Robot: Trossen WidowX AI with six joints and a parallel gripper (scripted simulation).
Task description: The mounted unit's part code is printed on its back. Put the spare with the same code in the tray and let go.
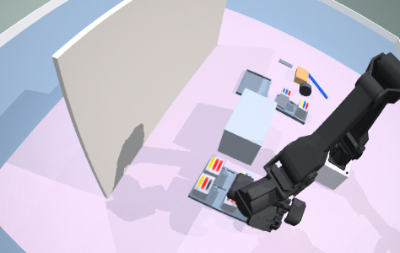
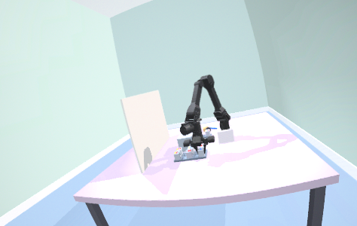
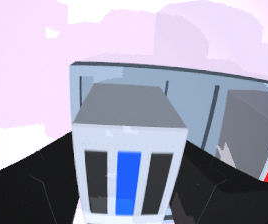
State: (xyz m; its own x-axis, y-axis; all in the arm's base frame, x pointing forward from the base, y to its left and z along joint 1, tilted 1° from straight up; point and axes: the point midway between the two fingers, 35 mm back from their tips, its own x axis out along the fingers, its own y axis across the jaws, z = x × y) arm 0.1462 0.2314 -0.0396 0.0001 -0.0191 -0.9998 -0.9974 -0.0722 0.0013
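The shallow grey tray is 190 mm ahead of my gripper tip, 400 mm to the right of it and 10 mm below it. The rest, counted from my gripper tip: spare rack (80 mm ahead, 20 mm to the right, 10 mm below); mounted unit (140 mm ahead, 190 mm to the right, 30 mm above); spare block (20 mm above).
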